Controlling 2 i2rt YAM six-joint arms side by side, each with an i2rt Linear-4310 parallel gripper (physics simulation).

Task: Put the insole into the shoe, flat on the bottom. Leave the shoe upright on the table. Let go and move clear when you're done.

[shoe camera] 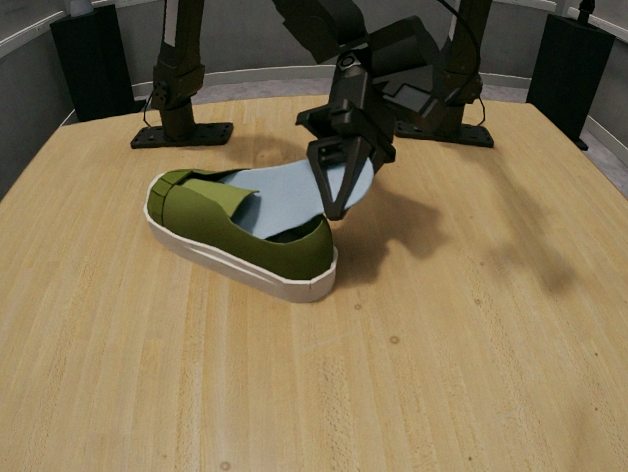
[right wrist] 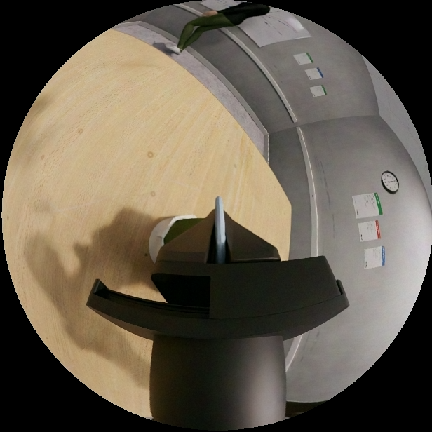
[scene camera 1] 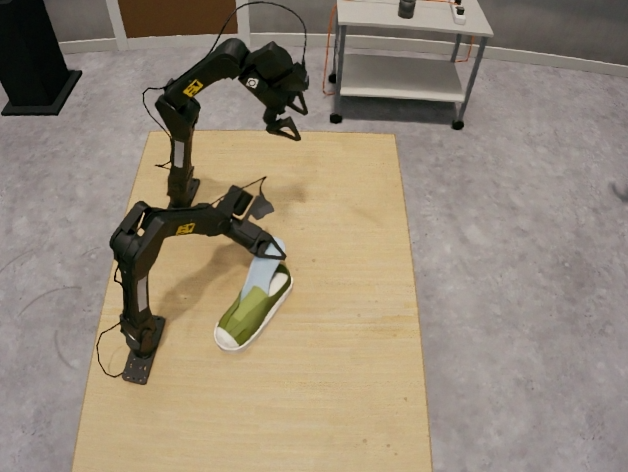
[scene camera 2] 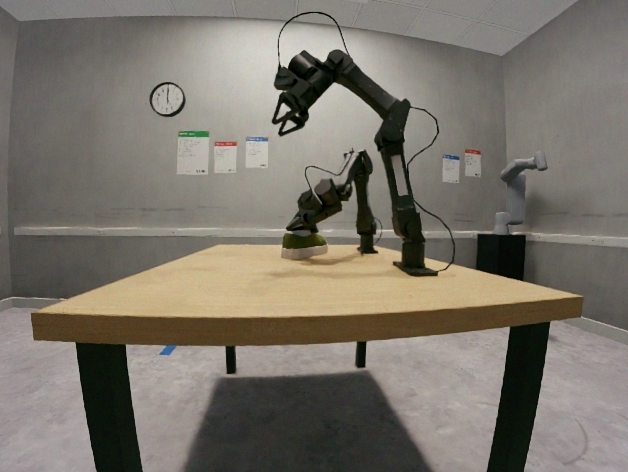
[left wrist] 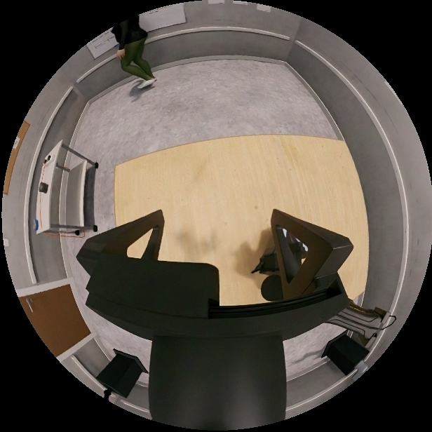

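Observation:
The green shoe with a white sole [scene camera 1: 249,315] [scene camera 2: 304,248] [shoe camera: 243,248] [right wrist: 158,240] stands upright on the table. The light blue insole [scene camera 1: 260,276] [shoe camera: 276,195] [right wrist: 218,220] has its front part inside the shoe under the tongue. Its heel part sticks out above and beyond the shoe's heel opening, tilted up. My right gripper [scene camera 1: 283,256] [scene camera 2: 289,229] [shoe camera: 335,215] [right wrist: 217,214] is shut on the insole near its heel end, just above the shoe's heel. My left gripper [scene camera 1: 303,125] [scene camera 2: 276,127] [left wrist: 217,214] is open and empty, high above the table.
Both arms are mounted on the wooden table [scene camera 1: 355,355] [scene camera 2: 177,304] [shoe camera: 431,380]. A wheeled cart [scene camera 1: 401,93] [left wrist: 75,195] stands on the floor beyond the table's far end in scene camera 1. A person [left wrist: 135,50] [right wrist: 200,25] stands beyond the table.

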